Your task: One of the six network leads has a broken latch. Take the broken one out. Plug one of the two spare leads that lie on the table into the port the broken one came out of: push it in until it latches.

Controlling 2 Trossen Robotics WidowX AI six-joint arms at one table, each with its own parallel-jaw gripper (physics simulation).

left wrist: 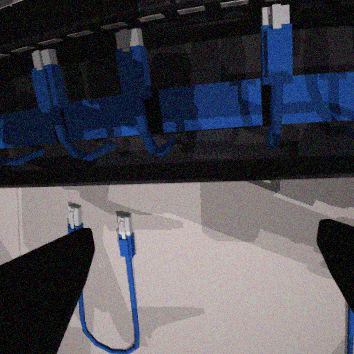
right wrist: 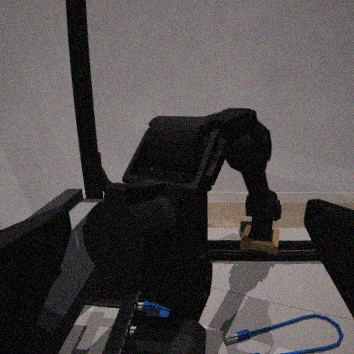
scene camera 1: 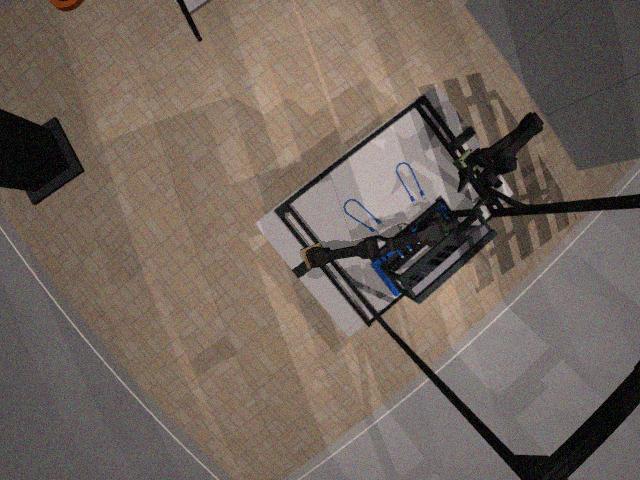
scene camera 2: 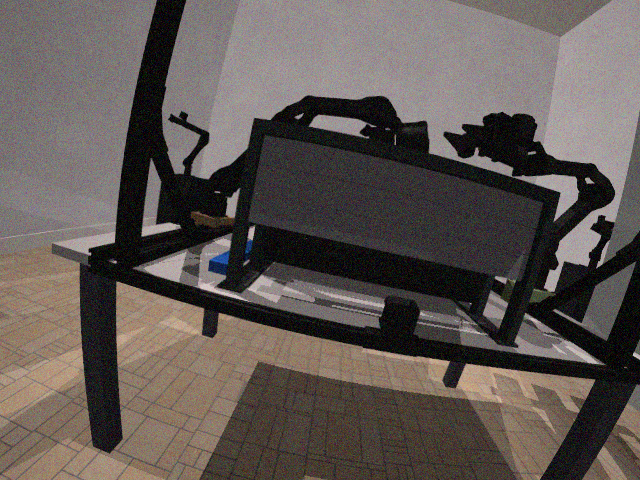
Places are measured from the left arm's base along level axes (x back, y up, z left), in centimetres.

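Pixels of known places: left gripper, fingertip midpoint: (left wrist: 205,235) (scene camera 1: 417,225); right gripper, fingertip midpoint: (right wrist: 188,215) (scene camera 1: 465,201) (scene camera 2: 452,130); left arm's base at its link origin: (right wrist: 260,234) (scene camera 1: 313,256) (scene camera 2: 213,214); right arm's base at its link origin: (scene camera 1: 471,161).
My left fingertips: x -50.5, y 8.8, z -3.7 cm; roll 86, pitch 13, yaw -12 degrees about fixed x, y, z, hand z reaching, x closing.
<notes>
Ahead of a thing's pixels: the offset from my left fingertips to its top centre.
Blue leads with clear plugs, such as one lead @(dx +0.8, dy -3.9, dz -8.3 cm) (left wrist: 278,52) and another lead @(dx -5.9, dy -3.9, dz -6.1 cm) (left wrist: 134,70), sit in the black rack's row of ports in the left wrist view. I cannot tell which latch is broken. One spare lead (scene camera 1: 378,221) and the other spare lead (scene camera 1: 422,194) lie looped on the table. A spare lead (left wrist: 127,245) also shows between and below the left fingers; a spare lead @(dx +17.6, dy -12.1, dz +3.9 cm) (right wrist: 242,334) shows low in the right wrist view. My left gripper (left wrist: 205,235) is open and empty in front of the port row. My right gripper (scene camera 2: 455,139) is open and empty, raised beside the rack.
The black rack @(dx -2.8, dy +12.8, dz -11.2 cm) (scene camera 2: 330,135) stands near one long table edge. A blue box (scene camera 1: 385,277) (scene camera 2: 219,264) lies at its left end. A black rail (scene camera 1: 351,156) borders the table. The left arm reaches over the rack. Dark posts rise from the table frame.
</notes>
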